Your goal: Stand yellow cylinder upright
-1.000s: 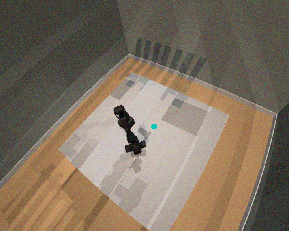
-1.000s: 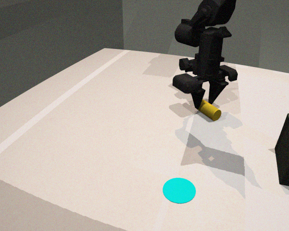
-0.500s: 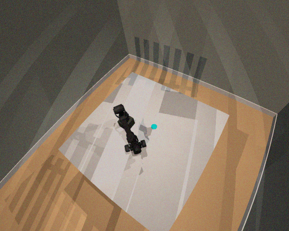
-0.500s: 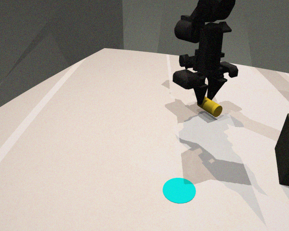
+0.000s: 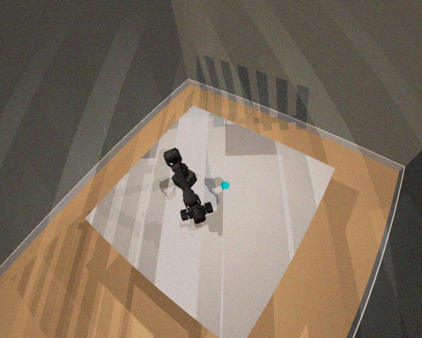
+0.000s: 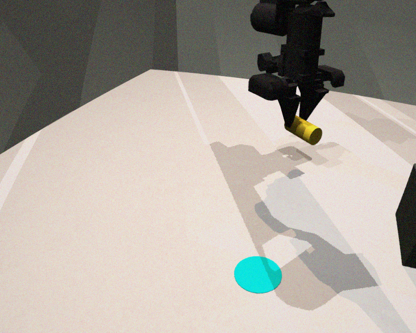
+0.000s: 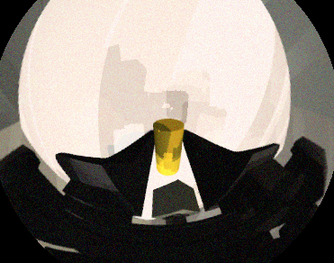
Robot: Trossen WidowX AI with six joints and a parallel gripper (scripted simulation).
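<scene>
Right now my gripper tip is 20 mm short of the cyan circle, 290 mm to the right of it and 70 mm above it. From my gripper tip the other things lie so: yellow tall cylinder 10 mm behind, 20 mm to the left.
</scene>
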